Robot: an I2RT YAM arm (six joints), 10 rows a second.
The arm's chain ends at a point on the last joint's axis. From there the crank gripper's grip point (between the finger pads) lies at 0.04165 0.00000 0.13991 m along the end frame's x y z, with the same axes.
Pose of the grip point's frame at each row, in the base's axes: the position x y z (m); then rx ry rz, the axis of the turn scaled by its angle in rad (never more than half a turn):
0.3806, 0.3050, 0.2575, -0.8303, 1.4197, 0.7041
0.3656, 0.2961, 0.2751, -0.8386, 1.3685, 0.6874
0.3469, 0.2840, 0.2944, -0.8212, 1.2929, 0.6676
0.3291, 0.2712, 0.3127, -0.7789, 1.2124, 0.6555
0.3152, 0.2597, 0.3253, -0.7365, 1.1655, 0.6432
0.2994, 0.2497, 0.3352, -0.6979, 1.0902, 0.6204
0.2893, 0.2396, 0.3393, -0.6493, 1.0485, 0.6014
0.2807, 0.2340, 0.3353, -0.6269, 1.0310, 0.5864
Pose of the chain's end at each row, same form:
0.3014, 0.1911, 0.3030, -0.8303, 1.4197, 0.7041
0.2847, 0.1815, 0.3154, -0.8386, 1.3685, 0.6874
0.2625, 0.1689, 0.3249, -0.8212, 1.2929, 0.6676
0.2411, 0.1561, 0.3306, -0.7789, 1.2124, 0.6555
0.2240, 0.1461, 0.3346, -0.7365, 1.1655, 0.6432
0.2054, 0.1380, 0.3326, -0.6979, 1.0902, 0.6204
0.1921, 0.1313, 0.3282, -0.6493, 1.0485, 0.6014
0.1816, 0.1278, 0.3206, -0.6269, 1.0310, 0.5864

